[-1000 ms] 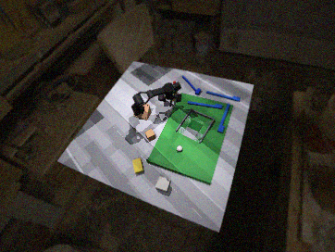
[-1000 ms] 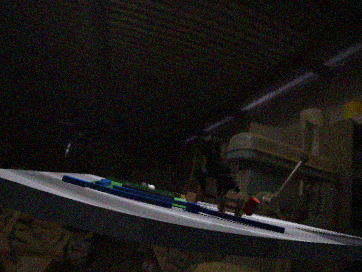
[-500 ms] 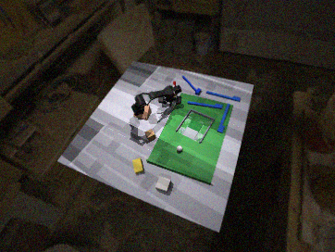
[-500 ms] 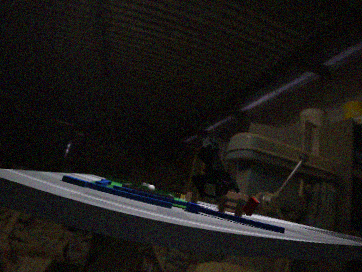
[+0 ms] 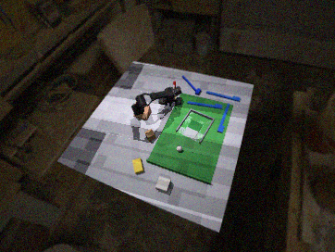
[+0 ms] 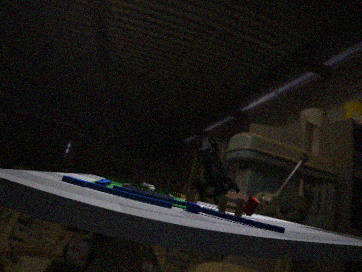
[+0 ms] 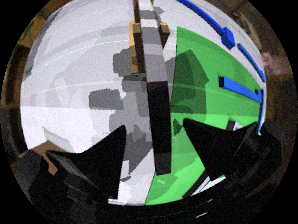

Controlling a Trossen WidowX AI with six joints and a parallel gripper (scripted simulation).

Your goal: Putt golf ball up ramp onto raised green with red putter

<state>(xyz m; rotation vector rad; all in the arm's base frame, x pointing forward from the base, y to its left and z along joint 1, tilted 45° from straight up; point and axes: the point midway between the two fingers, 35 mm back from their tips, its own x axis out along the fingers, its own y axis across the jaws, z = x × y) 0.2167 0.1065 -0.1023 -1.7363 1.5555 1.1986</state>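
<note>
The orange cube is 340 mm to the right of my gripper tip and 30 mm behind it. From my gripper tip the other things lie so: white golf ball: 360 mm to the right, 230 mm ahead; then putter: 110 mm to the left, 40 mm behind, 30 mm above; then green mat: 270 mm ahead, 170 mm to the right, 30 mm below.
</note>
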